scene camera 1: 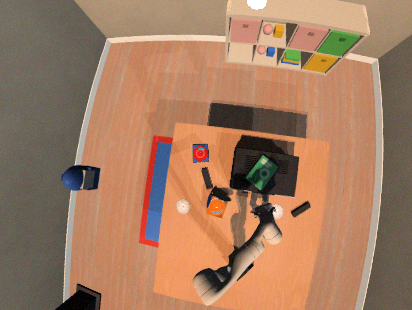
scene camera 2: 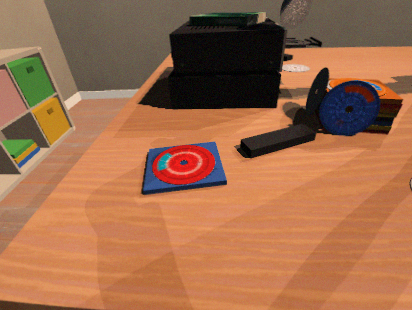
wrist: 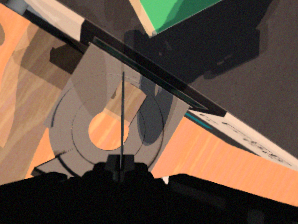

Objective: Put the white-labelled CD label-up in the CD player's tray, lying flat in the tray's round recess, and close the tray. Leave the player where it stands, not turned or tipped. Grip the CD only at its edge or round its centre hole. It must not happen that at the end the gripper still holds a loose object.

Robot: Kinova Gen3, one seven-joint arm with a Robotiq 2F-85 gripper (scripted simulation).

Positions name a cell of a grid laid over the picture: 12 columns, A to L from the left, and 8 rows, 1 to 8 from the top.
I see my gripper (wrist: E7) and a black CD player (scene camera 2: H2).
The black CD player also shows in scene camera 1 (scene camera 1: I5) and in the wrist view (wrist: J3).
